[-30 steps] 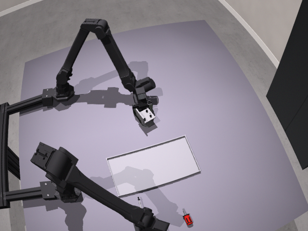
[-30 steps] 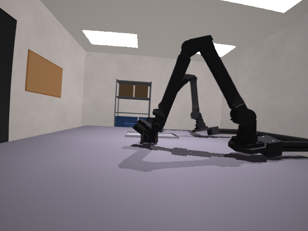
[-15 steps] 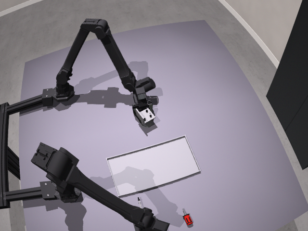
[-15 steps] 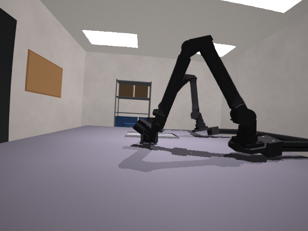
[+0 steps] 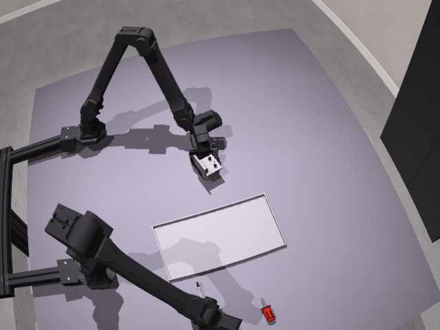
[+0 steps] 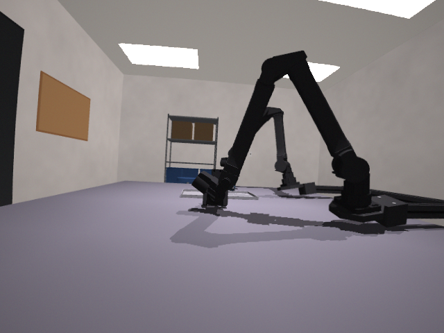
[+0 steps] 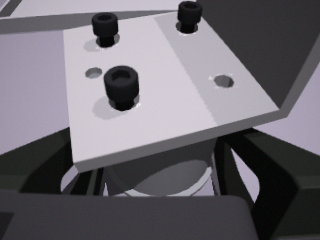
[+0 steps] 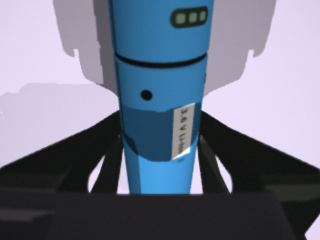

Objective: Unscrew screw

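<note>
The joint module body is 1 cm above my left hand. The rest, counted from my left hand: white tray 2 cm behind, 26 cm to the right, 2 cm below; white bracket 5 cm above; red hand screwdriver 8 cm ahead, 57 cm to the right, 1 cm below.
</note>
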